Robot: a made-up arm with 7 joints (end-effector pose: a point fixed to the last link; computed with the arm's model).
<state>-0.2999 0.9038 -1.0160 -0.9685 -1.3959 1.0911 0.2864</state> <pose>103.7 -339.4 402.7 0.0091 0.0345 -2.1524</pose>
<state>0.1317 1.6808 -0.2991 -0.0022 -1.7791 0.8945 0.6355</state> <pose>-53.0 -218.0 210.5 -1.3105 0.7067 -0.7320</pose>
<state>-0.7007 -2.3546 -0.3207 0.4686 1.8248 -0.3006 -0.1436</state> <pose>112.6 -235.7 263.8 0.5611 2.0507 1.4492</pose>
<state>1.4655 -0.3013 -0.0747 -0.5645 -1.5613 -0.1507 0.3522</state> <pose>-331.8 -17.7 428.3 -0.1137 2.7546 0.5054</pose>
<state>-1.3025 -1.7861 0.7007 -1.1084 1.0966 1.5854 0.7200</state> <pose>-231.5 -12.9 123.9 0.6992 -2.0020 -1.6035</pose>
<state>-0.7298 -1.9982 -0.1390 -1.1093 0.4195 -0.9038 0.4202</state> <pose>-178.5 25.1 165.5 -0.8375 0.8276 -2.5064</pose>
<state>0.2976 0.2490 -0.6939 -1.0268 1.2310 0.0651 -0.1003</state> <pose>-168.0 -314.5 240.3 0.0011 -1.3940 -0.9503</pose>
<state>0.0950 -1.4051 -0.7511 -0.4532 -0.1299 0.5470 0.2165</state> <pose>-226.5 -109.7 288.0 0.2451 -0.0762 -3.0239</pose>
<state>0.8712 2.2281 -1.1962 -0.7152 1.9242 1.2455 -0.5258</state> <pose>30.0 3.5 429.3 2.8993 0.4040 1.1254</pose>
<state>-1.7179 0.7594 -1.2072 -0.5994 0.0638 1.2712 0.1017</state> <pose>46.4 -235.5 544.6 -0.1495 -0.9409 -0.4785</pose>
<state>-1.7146 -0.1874 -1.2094 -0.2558 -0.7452 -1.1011 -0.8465</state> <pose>-49.8 -386.7 585.3 -2.6460 -1.6142 -0.3360</pose>
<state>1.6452 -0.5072 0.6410 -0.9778 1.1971 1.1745 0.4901</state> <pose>-439.6 -254.8 538.7 1.6166 1.5492 -1.3249</pose>
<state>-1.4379 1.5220 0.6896 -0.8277 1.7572 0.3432 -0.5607</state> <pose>-14.1 -215.8 747.8 -1.1497 -0.2706 0.7922</pose>
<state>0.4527 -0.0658 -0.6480 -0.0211 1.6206 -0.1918 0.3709</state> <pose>-212.0 -64.3 224.6 0.7864 -1.1847 -0.6724</pose>
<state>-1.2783 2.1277 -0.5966 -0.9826 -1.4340 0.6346 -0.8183</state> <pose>210.0 -318.8 358.9 -2.1874 -1.8107 -0.5994</pose>
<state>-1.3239 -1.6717 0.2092 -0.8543 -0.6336 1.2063 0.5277</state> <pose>-236.8 -206.0 170.9 -0.8620 0.8624 2.1401</pose>
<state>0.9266 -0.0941 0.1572 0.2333 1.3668 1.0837 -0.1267</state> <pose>-358.5 -51.6 499.6 1.9059 1.2049 -1.7608</pose>
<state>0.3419 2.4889 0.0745 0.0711 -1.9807 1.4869 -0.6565</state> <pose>135.7 -242.2 174.7 -1.4939 -1.6311 -1.0846</pose>
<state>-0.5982 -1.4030 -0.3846 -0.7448 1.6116 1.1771 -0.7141</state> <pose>-247.0 -120.7 258.2 -0.2850 2.3129 2.0894</pose>
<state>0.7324 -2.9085 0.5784 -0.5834 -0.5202 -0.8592 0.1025</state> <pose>194.5 -8.8 553.4 -1.6833 -1.9407 0.9745</pose>
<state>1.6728 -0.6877 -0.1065 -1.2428 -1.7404 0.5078 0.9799</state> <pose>-413.5 -164.6 454.7 0.6513 -2.3191 0.9798</pose>
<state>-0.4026 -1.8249 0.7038 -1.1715 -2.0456 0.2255 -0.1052</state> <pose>-253.8 175.6 308.3 -0.1402 -2.0877 0.2012</pose>
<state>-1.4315 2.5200 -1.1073 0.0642 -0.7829 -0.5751 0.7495</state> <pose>-77.5 -305.9 329.5 -1.8174 1.8318 1.7340</pose>
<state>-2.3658 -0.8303 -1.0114 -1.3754 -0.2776 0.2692 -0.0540</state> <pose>-336.0 -234.8 576.3 -0.2076 2.5377 0.6770</pose>
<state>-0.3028 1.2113 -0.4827 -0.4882 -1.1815 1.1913 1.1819</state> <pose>5.5 -335.5 351.1 0.0556 0.4864 -1.1290</pose>
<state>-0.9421 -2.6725 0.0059 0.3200 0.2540 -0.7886 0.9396</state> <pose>125.7 -186.2 289.8 0.7643 -0.9883 -1.5920</pose>
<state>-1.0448 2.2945 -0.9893 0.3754 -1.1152 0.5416 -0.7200</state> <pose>-158.0 -386.2 316.7 -1.9198 -0.3341 0.9469</pose>
